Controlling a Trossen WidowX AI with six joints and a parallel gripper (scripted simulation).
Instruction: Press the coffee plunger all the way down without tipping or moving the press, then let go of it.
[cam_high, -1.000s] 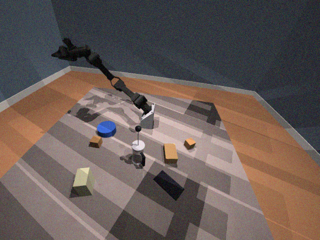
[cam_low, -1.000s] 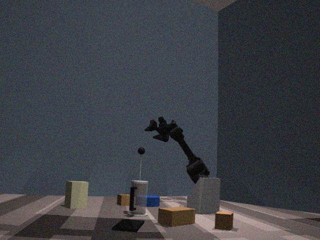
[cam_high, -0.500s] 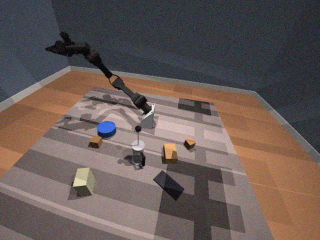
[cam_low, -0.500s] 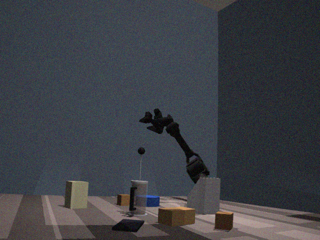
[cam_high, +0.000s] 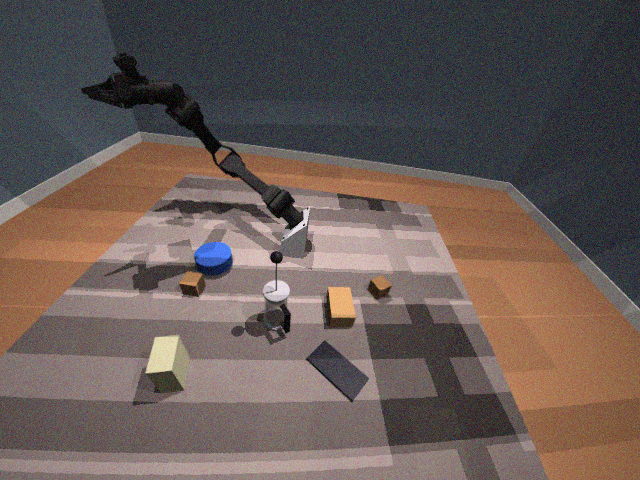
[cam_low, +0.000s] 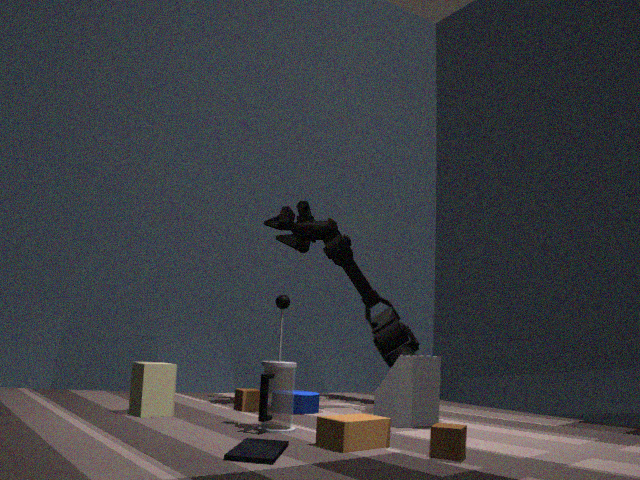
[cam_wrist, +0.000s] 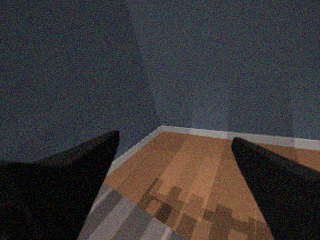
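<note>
The coffee press is 500 mm to the left of my gripper tip, 380 mm below it and 300 mm ahead of it. Round my gripper tip: blue disc (480 mm below, 260 mm to the left, 70 mm ahead); then dark flat slab (660 mm to the left, 500 mm below, 440 mm ahead).
</note>
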